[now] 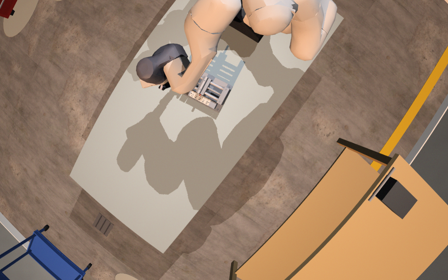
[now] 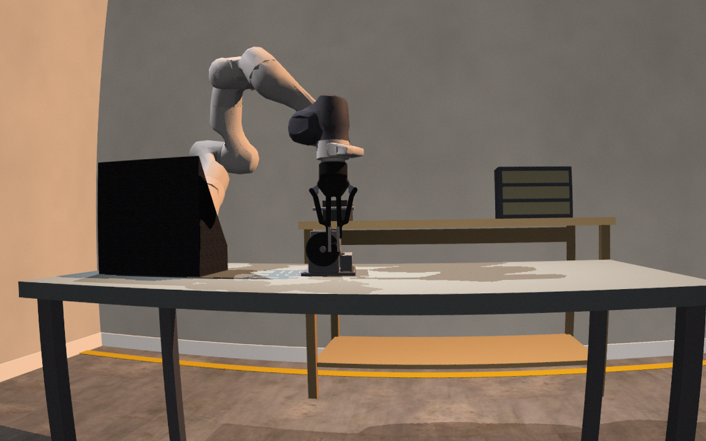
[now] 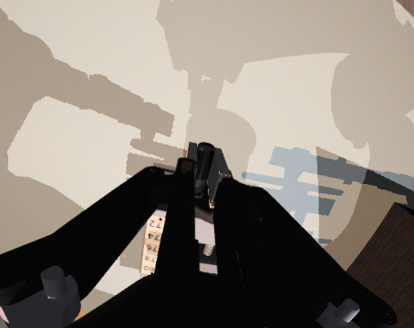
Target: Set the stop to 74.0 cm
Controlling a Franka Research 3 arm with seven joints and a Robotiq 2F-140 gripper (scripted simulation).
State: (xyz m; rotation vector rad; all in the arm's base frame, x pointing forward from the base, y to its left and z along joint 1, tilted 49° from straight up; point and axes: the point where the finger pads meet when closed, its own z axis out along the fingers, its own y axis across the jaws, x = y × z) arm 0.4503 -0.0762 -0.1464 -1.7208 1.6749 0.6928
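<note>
The black handwheel is 1 cm behind my hand, 2 cm to the left of it and 2 cm below it.
</note>
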